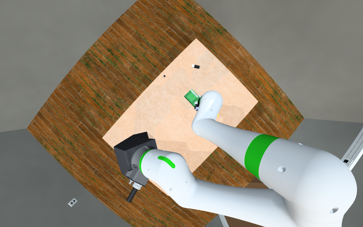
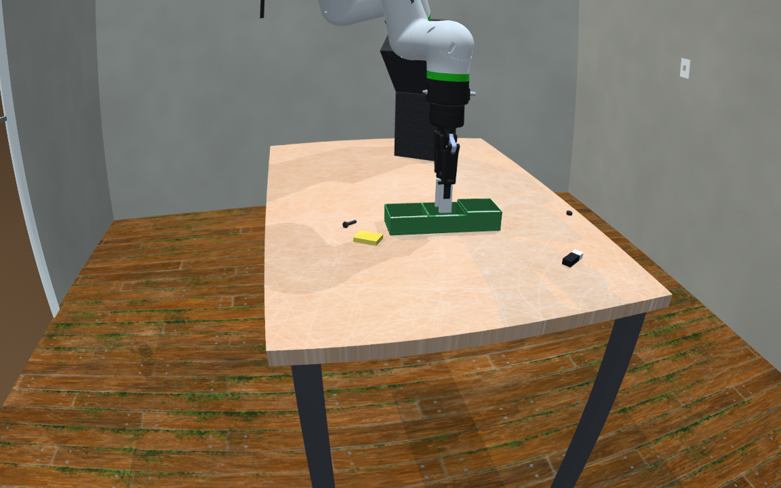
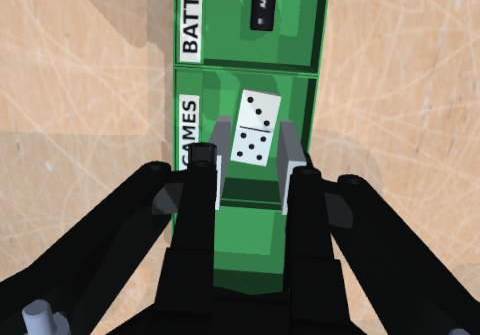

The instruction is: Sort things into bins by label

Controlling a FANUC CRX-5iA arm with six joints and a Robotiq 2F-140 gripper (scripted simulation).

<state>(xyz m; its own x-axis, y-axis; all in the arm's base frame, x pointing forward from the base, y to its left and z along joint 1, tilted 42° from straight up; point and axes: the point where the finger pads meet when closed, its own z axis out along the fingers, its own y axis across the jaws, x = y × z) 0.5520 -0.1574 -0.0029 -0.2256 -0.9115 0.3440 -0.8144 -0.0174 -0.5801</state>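
Right now the green three-part bin is 50 mm below my hand and 10 mm ahead of it. Also, from my hand: yellow pad 190 mm to the right, 60 mm below, 20 mm ahead; black battery 80 mm to the right, 50 mm below, 20 mm behind; white domino 60 mm below.
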